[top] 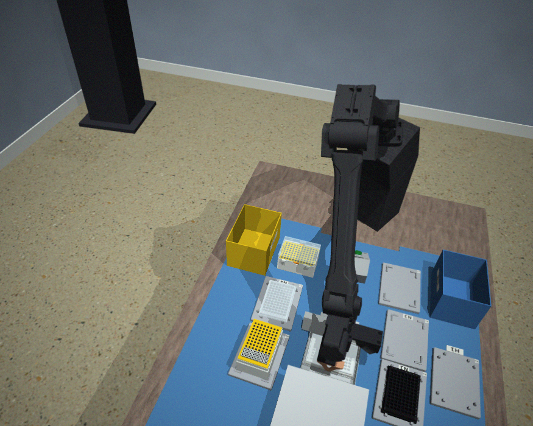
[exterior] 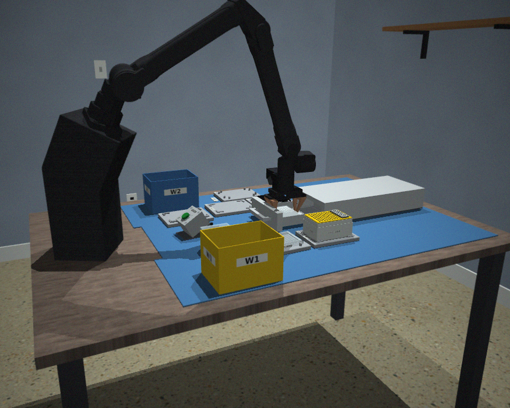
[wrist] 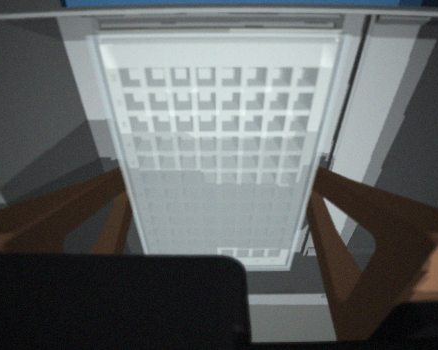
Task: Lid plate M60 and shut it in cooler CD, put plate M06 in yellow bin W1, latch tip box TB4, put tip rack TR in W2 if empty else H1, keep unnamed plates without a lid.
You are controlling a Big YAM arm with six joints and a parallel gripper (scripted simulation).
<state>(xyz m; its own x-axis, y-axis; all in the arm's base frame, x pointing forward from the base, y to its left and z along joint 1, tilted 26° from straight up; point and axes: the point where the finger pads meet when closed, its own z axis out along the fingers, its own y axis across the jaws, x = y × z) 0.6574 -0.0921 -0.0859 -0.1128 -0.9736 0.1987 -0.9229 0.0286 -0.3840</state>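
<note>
Now: the white assay plate right at my hand. From my hand the other things lie so: cooler drawer: 3 cm ahead; then nest N2: 19 cm to the right, 3 cm ahead, 2 cm below; then clear plate lid: right at my hand.
</note>
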